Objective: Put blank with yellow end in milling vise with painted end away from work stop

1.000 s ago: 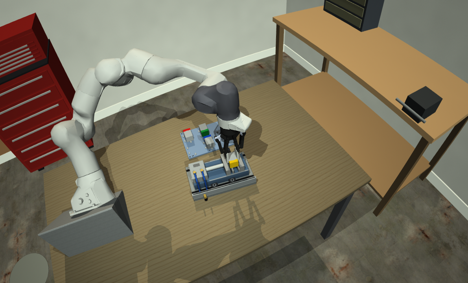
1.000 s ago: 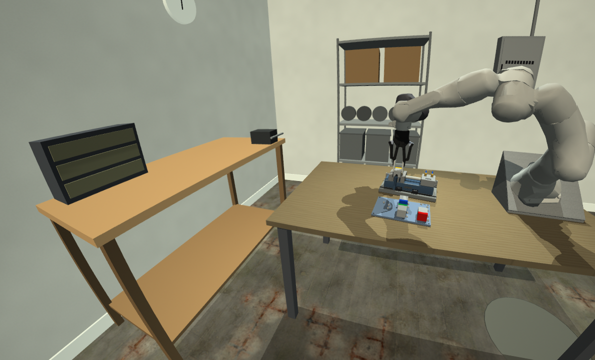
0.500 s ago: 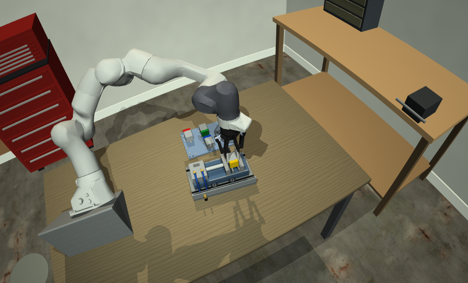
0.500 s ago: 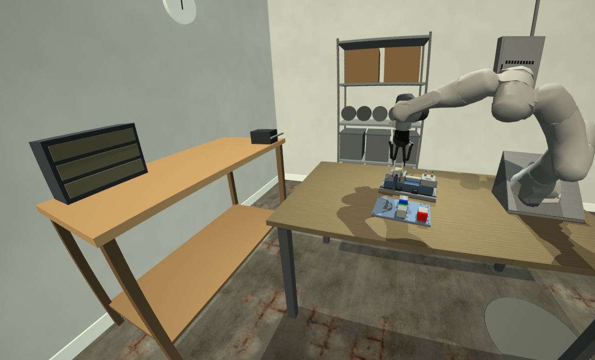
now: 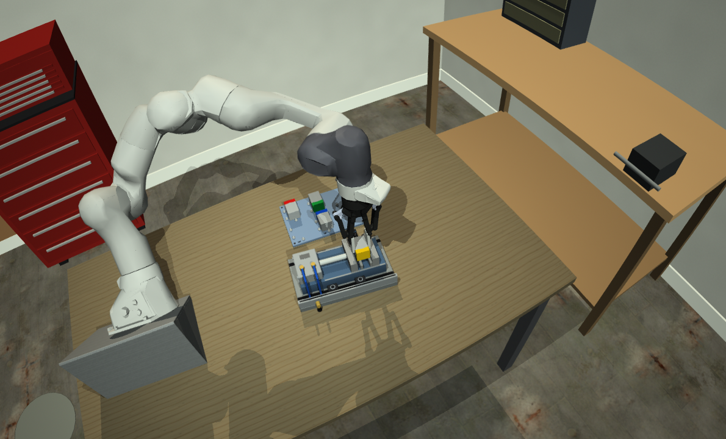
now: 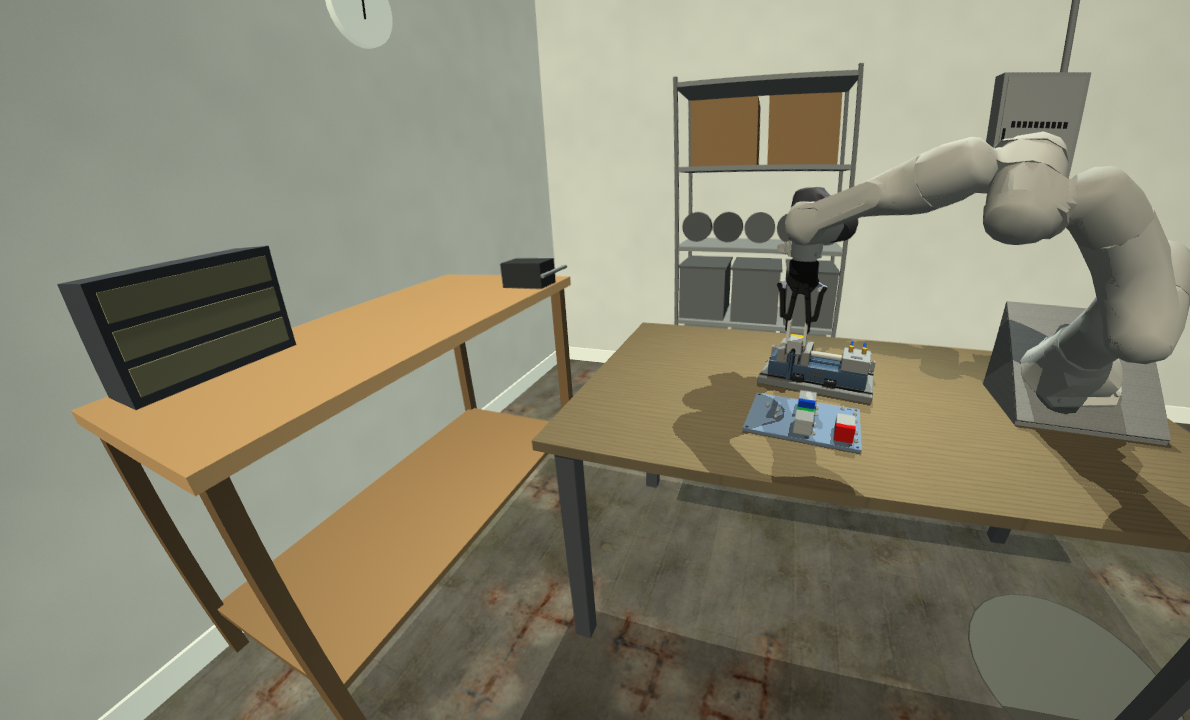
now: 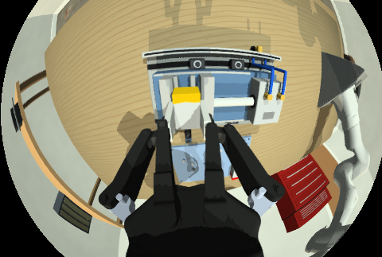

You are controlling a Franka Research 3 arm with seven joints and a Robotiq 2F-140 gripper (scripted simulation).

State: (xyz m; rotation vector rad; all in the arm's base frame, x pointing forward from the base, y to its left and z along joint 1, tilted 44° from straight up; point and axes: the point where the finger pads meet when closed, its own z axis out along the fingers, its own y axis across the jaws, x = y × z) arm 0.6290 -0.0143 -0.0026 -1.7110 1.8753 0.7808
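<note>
My hand is 30 mm short of the fixed jaw and 60 mm above it. The rest, counted from my hand: vise 70 mm behind, 10 mm to the left, 90 mm below; hosed end block 160 mm behind, 20 mm to the left, 60 mm below; work stop 10 mm ahead, 50 mm to the left, 40 mm below.
</note>
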